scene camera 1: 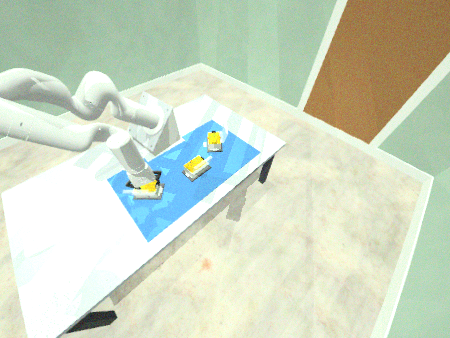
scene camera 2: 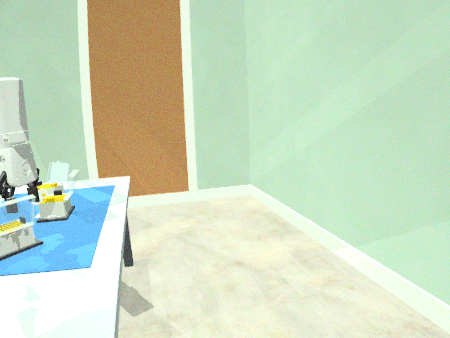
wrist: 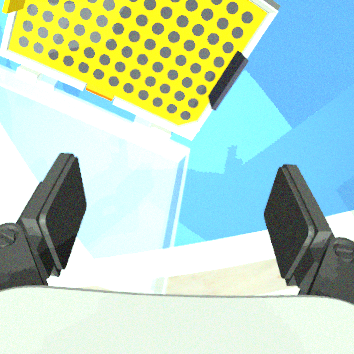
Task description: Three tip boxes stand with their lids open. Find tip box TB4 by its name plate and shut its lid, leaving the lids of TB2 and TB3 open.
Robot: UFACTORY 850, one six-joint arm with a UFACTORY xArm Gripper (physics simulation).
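Note:
Three white tip boxes with yellow tops stand with clear lids open: a left box [scene camera 1: 146,194] [scene camera 2: 17,241], a middle box [scene camera 1: 196,169] [scene camera 2: 54,210] and a far box [scene camera 1: 214,145] [scene camera 2: 49,187]. No name plate is readable, so I cannot tell which is TB4. My gripper [scene camera 1: 144,181] [scene camera 2: 19,192] [wrist: 176,184] is open and empty, low over the left box in scene camera 1. In the wrist view, a perforated yellow top [wrist: 135,50] lies ahead of the fingers. Its open clear lid [wrist: 115,185] reaches back between and below them; contact cannot be told.
The boxes stand on a blue mat [scene camera 1: 175,205] [scene camera 2: 75,250] [wrist: 305,75] on a white table [scene camera 1: 60,225] [scene camera 2: 60,305]. A black tab [wrist: 228,81] sticks out at the box's right end. The arm's base stands behind the mat. A brown door [scene camera 1: 385,55] [scene camera 2: 137,100] is beyond the table.

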